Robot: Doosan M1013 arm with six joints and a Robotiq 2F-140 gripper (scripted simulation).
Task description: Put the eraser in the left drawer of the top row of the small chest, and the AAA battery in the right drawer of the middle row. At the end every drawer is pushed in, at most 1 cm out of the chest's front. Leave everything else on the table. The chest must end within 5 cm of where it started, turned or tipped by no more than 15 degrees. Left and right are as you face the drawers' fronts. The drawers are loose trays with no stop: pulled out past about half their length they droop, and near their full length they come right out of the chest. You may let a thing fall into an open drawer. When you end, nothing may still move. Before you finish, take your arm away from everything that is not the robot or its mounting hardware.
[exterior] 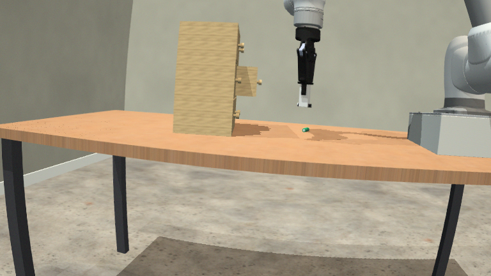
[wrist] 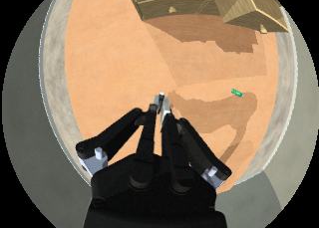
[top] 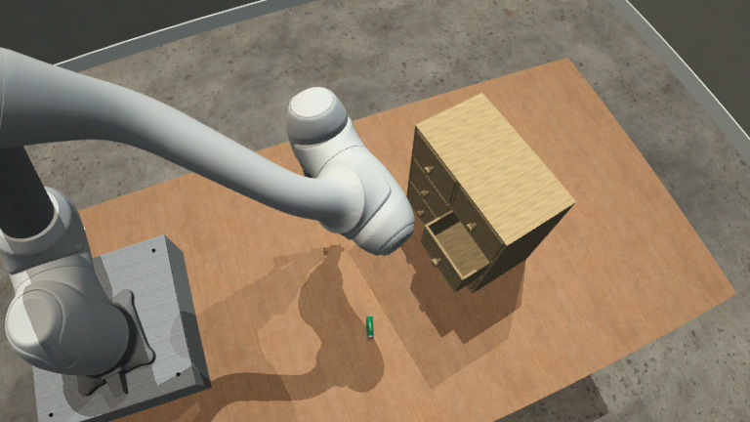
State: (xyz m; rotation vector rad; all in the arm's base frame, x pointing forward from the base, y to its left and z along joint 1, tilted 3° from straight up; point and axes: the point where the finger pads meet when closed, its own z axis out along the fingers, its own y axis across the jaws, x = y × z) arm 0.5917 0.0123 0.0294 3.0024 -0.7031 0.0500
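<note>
Now: the green AAA battery 250 mm to the right of my hand, 130 mm below it and 50 mm behind it. Round my hand: black cylinder 30 mm below; then eraser 300 mm ahead, 100 mm to the right, 100 mm above.
</note>
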